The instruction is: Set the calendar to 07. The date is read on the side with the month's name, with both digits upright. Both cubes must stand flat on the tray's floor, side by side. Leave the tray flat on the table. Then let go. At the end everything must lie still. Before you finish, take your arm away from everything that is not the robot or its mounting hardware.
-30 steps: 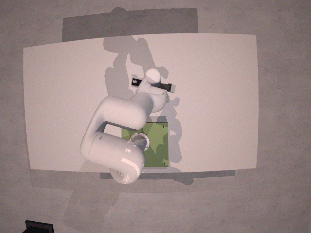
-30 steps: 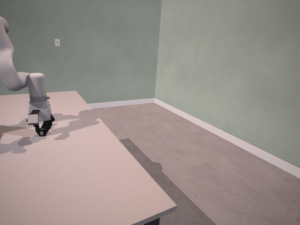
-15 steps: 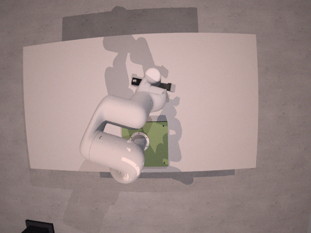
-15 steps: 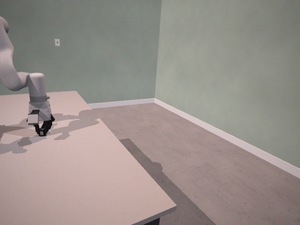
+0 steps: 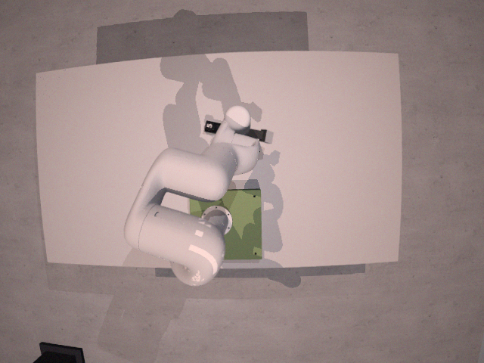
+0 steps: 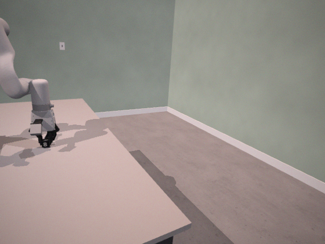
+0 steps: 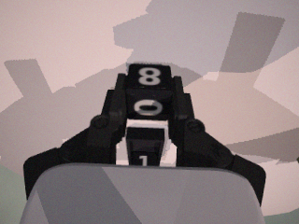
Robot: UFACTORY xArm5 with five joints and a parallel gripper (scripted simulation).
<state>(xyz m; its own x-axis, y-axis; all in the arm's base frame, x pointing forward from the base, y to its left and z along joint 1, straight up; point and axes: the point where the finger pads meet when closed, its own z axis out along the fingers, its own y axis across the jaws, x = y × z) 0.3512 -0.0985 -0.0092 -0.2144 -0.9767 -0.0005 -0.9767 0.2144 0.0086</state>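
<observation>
The black cube is 10 mm below my hand. Round my hand: black calendar tray: 110 mm to the left, 20 mm below, 20 mm ahead.
</observation>
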